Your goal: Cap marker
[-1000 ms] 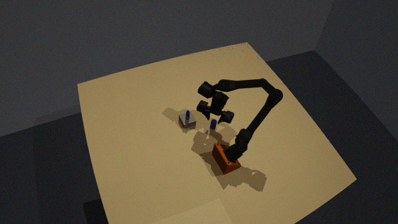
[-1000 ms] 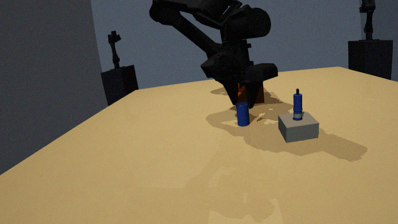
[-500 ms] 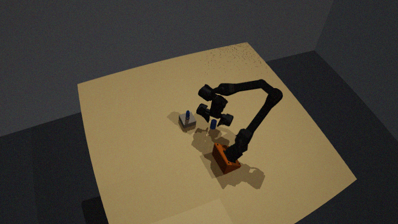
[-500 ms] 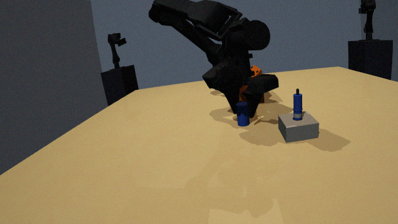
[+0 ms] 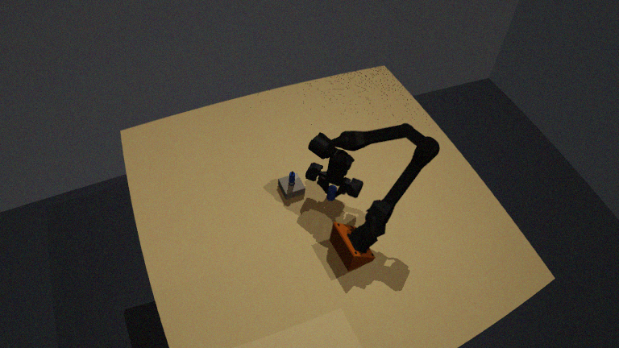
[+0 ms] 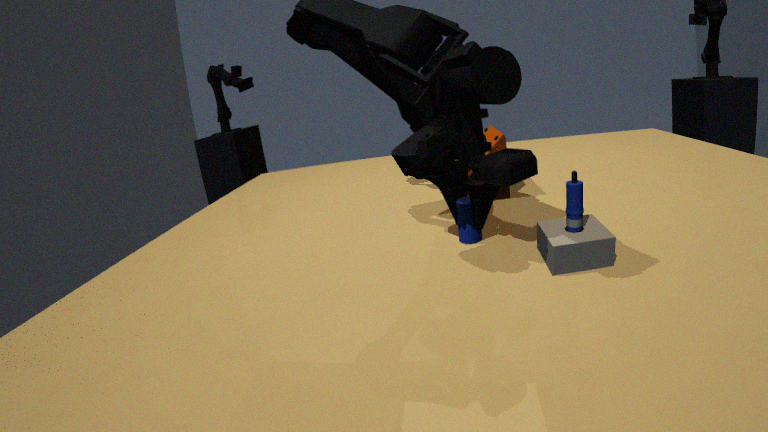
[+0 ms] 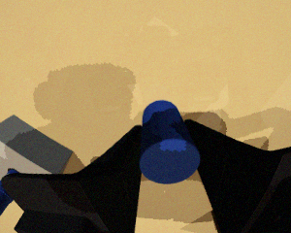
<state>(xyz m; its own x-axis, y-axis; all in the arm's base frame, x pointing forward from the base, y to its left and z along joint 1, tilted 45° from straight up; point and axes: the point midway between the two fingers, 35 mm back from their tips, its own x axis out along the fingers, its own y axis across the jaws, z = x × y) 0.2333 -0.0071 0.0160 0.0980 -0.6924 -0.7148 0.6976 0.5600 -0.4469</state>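
The grey holder block is 80 mm ahead of my gripper tip and 120 mm to the left of it. From my gripper tip the other things lie so: blue marker cap 10 mm above.
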